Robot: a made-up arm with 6 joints. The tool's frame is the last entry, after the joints.
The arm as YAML. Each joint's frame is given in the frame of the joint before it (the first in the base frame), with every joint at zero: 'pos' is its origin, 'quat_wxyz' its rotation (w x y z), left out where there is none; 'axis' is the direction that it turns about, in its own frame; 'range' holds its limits. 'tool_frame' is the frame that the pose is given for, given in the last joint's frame.
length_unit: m
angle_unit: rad
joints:
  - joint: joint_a
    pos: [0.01, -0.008, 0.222]
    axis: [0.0, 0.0, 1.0]
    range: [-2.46, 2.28]
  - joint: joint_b
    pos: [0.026, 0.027, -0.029]
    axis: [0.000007, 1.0, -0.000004]
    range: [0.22, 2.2]
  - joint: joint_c
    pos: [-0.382, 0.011, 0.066]
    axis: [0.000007, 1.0, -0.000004]
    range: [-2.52, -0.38]
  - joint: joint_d
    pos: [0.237, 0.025, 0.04]
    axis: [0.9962, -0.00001, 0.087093]
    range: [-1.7, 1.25]
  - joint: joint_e
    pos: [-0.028, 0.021, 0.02]
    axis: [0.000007, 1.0, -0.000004]
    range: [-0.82, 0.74]
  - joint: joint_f
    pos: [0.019, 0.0, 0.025]
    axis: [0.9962, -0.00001, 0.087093]
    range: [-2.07, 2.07]
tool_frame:
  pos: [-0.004, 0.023, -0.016]
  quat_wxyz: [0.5, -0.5, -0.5, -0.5]
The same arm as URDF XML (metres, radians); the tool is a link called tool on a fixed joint. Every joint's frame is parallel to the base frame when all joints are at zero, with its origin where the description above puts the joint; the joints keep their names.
<robot name="arm">
<joint name="joint_a" type="revolute"><parent link="base_link"/><child link="link1"/><origin xyz="0.01 -0.008 0.222"/><axis xyz="0 0 1"/><limit lower="-2.46" upper="2.28"/></joint>
<joint name="joint_b" type="revolute"><parent link="link1"/><child link="link2"/><origin xyz="0.026 0.027 -0.029"/><axis xyz="0 1 0"/><limit lower="0.22" upper="2.2"/></joint>
<joint name="joint_c" type="revolute"><parent link="link2"/><child link="link3"/><origin xyz="-0.382 0.011 0.066"/><axis xyz="0 1 0"/><limit lower="-2.52" upper="-0.38"/></joint>
<joint name="joint_d" type="revolute"><parent link="link3"/><child link="link4"/><origin xyz="0.237 0.025 0.04"/><axis xyz="0.9962 0 0.0871"/><limit lower="-1.7" upper="1.25"/></joint>
<joint name="joint_e" type="revolute"><parent link="link4"/><child link="link5"/><origin xyz="-0.028 0.021 0.02"/><axis xyz="0 1 0"/><limit lower="-0.82" upper="0.74"/></joint>
<joint name="joint_f" type="revolute"><parent link="link5"/><child link="link6"/><origin xyz="0.019 0 0.025"/><axis xyz="0.9962 0 0.0871"/><limit lower="-2.07" upper="2.07"/></joint>
<joint name="tool_fixed" type="fixed"><parent link="link6"/><child link="tool"/><origin xyz="-0.004 0.023 -0.016" rpy="-1.5708 -1.5708 0"/></joint>
<link name="base_link"/>
<link name="link1"/>
<link name="link2"/>
<link name="link3"/>
<link name="link4"/>
<link name="link5"/>
<link name="link6"/>
<link name="tool"/>
</robot>

